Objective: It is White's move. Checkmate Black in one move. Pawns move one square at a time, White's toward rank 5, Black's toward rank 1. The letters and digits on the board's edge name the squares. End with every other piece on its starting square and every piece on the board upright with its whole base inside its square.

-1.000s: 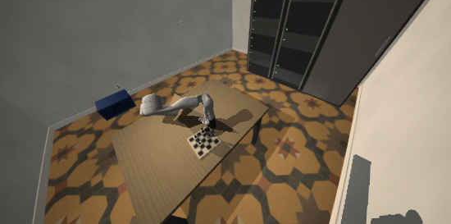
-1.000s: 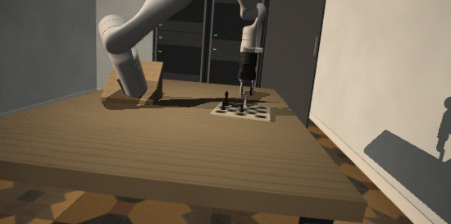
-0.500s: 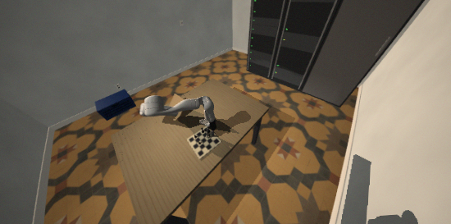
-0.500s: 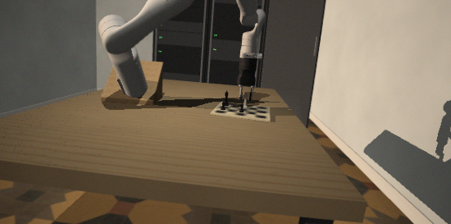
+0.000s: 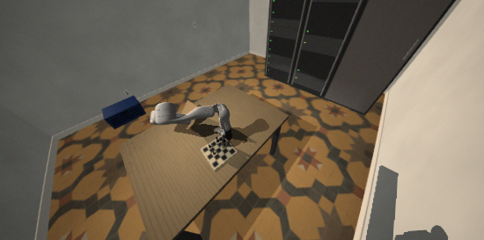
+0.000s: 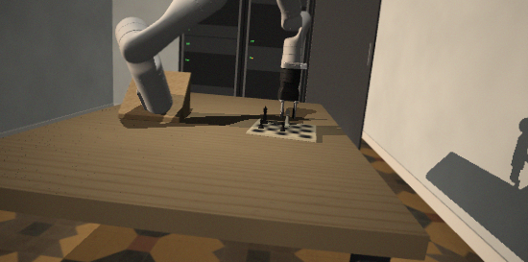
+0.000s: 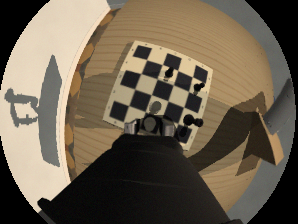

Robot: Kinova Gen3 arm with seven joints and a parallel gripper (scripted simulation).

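Now: hand 4 cm to the left of the white piece, 1 cm past it and 1 cm above it. Also, from my hand: tall black piece: 9 cm behind, 2 cm to the right, 1 cm below; then chessboard: 7 cm to the right, 4 cm below, 2 cm behind.
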